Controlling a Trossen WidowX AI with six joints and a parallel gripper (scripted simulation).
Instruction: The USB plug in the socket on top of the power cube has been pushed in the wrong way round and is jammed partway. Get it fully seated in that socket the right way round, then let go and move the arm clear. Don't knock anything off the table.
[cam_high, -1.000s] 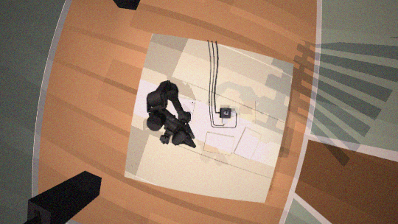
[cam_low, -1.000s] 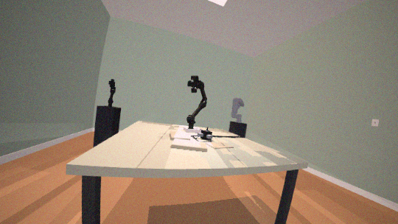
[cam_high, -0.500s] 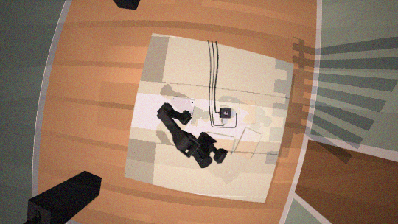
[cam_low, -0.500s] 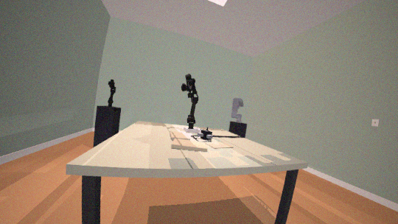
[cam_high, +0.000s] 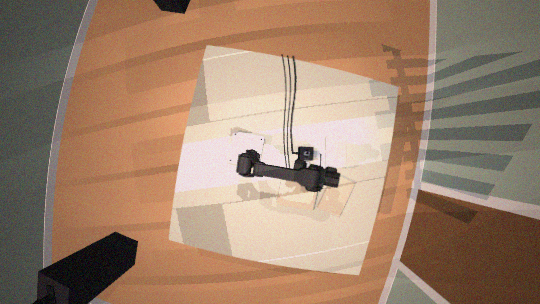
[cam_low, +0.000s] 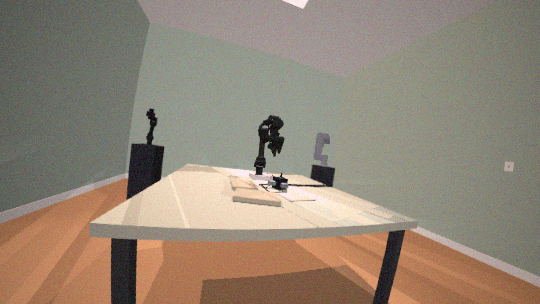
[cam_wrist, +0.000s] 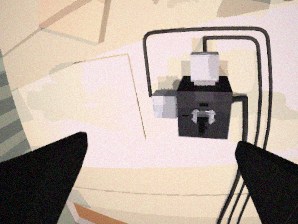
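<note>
My gripper tip is 130 mm above the USB plug, 60 mm to the right of it and 30 mm past it.
</note>
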